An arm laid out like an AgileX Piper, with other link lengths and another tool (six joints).
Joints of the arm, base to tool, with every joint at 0 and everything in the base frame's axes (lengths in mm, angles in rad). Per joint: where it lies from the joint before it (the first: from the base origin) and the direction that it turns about. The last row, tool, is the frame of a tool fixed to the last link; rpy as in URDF.
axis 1: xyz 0 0 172.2 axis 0 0 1
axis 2: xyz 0 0 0 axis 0 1 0
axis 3: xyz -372.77 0 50.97 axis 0 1 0
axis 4: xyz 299.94 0 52.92 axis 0.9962 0 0.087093
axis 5: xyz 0 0 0 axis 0 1 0
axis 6: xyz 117.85 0 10.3 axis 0.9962 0 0.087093
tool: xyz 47.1 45 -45.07 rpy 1.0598 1.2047 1.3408
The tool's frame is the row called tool.
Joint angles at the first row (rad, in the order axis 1, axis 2, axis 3, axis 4, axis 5, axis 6):
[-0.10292 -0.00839 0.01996 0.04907 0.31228 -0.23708]
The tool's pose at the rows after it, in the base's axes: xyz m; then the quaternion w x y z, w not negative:
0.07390 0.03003 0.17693 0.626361 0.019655 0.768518 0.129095
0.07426 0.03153 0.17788 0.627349 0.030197 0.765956 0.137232
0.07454 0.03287 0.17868 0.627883 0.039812 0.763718 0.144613
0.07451 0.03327 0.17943 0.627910 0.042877 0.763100 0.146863
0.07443 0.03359 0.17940 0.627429 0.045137 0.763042 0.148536
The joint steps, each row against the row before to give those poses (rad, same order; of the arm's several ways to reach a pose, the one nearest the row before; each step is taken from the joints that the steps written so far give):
[0.00002 0.00000 -0.00002 -0.00222 0.00001 0.00618]
[-0.00008 -0.00004 0.00001 0.00027 0.00004 0.02692]
[0.00001 0.00007 0.00002 -0.00002 0.00059 0.02468]
[0.00007 0.00000 -0.00180 -0.00092 0.00234 0.00860]
[-0.00005 -0.00004 -0.00002 0.00016 0.00171 0.00531]

